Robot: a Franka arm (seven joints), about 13 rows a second.
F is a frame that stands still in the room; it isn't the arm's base.
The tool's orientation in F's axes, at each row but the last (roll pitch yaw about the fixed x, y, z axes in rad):
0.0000, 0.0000, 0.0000
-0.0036, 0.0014, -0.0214
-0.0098, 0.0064, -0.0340
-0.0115, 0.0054, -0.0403
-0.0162, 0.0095, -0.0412
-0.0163, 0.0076, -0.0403
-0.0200, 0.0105, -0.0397
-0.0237, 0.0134, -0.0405
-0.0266, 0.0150, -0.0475
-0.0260, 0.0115, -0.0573
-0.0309, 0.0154, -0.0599
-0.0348, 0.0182, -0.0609
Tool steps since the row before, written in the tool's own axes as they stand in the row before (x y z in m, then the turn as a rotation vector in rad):
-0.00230, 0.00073, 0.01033, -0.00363, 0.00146, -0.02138
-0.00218, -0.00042, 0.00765, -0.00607, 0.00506, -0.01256
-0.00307, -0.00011, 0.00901, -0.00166, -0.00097, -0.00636
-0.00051, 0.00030, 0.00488, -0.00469, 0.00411, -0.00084
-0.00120, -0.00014, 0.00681, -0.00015, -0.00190, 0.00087
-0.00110, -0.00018, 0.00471, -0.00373, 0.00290, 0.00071
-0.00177, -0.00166, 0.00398, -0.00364, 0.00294, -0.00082
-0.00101, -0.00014, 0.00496, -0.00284, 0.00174, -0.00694
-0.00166, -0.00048, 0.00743, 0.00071, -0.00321, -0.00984
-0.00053, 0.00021, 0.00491, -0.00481, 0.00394, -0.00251
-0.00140, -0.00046, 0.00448, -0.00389, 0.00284, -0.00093
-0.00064, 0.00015, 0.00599, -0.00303, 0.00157, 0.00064
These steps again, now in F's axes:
-0.00230, 0.00073, 0.01033, -0.00363, 0.00146, -0.02138
-0.00218, -0.00035, 0.00765, -0.00598, 0.00514, -0.01257
-0.00301, 0.00008, 0.00903, -0.00173, -0.00097, -0.00634
-0.00047, 0.00038, 0.00488, -0.00453, 0.00429, -0.00086
-0.00114, 0.00002, 0.00682, -0.00022, -0.00188, 0.00090
-0.00107, -0.00006, 0.00472, -0.00360, 0.00306, 0.00069
-0.00179, -0.00151, 0.00403, -0.00353, 0.00307, -0.00084
-0.00094, 0.00002, 0.00498, -0.00287, 0.00169, -0.00694
-0.00156, -0.00021, 0.00746, 0.00040, -0.00349, -0.00976
-0.00045, 0.00036, 0.00491, -0.00461, 0.00414, -0.00256
-0.00135, -0.00024, 0.00451, -0.00373, 0.00304, -0.00096
-0.00051, 0.00039, 0.00599, -0.00292, 0.00177, 0.00064

